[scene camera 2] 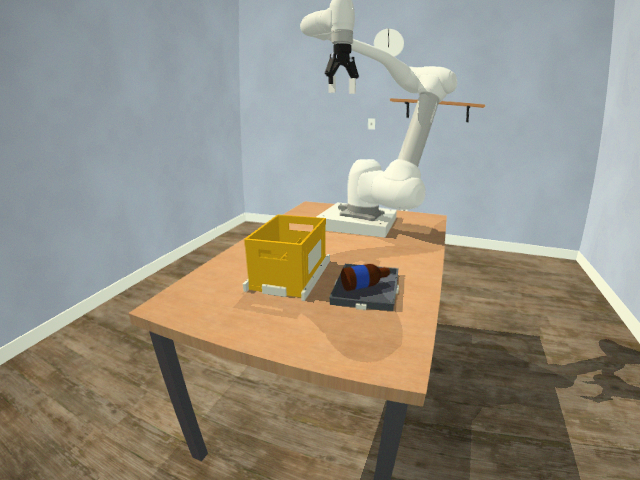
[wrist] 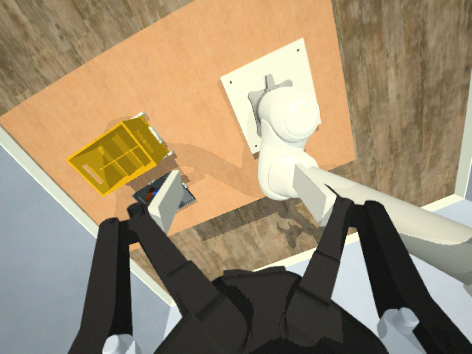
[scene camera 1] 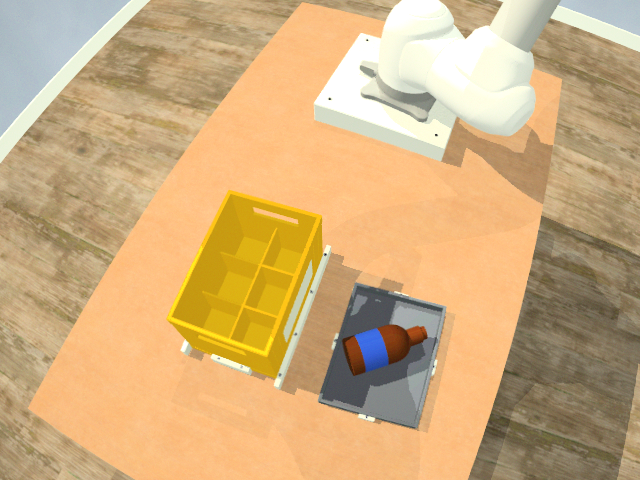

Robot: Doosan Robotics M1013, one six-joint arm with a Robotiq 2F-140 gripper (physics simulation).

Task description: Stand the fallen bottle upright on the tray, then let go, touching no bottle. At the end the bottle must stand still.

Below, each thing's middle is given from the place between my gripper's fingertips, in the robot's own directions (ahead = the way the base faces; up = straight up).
Scene:
I see my gripper 43 cm short of the grey tray (scene camera 1: 394, 391), 28 cm to the right of it and 63 cm above it.

